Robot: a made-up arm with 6 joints.
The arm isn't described. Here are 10 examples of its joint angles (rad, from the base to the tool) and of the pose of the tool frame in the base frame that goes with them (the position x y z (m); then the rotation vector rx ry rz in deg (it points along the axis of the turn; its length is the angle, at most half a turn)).
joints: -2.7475 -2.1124 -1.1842 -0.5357 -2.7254 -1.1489
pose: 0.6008 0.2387 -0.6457 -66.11 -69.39 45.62
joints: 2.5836 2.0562 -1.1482 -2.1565 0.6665 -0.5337
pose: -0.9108 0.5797 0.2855 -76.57 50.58 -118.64
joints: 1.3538 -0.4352 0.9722 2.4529 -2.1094 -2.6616
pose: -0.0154 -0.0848 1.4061 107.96 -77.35 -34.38
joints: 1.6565 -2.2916 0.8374 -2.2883 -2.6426 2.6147
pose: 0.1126 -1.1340 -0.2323 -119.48 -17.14 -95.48
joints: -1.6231 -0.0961 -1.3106 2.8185 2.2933 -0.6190
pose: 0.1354 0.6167 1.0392 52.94 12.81 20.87
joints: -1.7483 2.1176 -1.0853 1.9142 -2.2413 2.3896
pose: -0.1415 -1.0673 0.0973 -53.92 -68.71 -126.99
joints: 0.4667 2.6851 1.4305 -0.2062 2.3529 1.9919
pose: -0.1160 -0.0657 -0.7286 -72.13 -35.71 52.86
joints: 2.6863 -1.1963 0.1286 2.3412 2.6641 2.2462
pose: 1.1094 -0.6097 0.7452 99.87 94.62 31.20
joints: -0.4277 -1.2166 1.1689 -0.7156 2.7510 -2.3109
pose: -0.6677 0.2816 1.0550 69.29 -29.26 -5.38
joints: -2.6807 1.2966 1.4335 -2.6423 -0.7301 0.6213
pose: -0.8353 -0.4861 -0.1005 64.03 -113.97 -77.08
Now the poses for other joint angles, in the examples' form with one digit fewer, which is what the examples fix.
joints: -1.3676 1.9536 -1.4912 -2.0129 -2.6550 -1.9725
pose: 0.219 -0.872 0.401 -26.6 97.5 132.3
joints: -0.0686 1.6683 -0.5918 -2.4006 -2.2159 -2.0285
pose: 1.221 -0.050 0.414 42.1 -61.8 -130.6
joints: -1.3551 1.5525 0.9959 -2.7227 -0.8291 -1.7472
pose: 0.316 -1.049 -0.238 65.2 53.6 88.6
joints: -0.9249 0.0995 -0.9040 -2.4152 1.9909 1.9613
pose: -0.215 0.281 1.352 53.4 -15.2 -56.1
